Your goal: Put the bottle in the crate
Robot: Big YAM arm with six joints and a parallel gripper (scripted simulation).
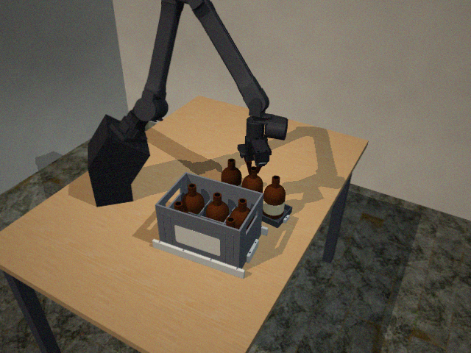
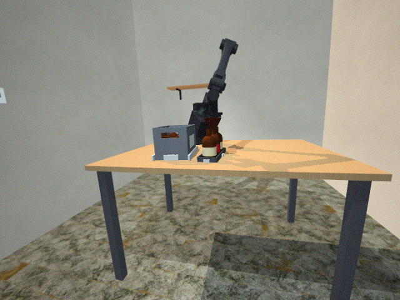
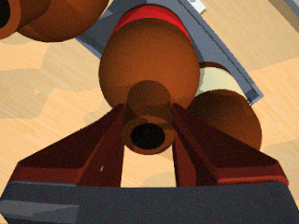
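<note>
My hand is 14 cm above the dark tray. From my hand the other things lie so: grey crate: 3 cm ahead, 23 cm to the right, 7 cm below.
</note>
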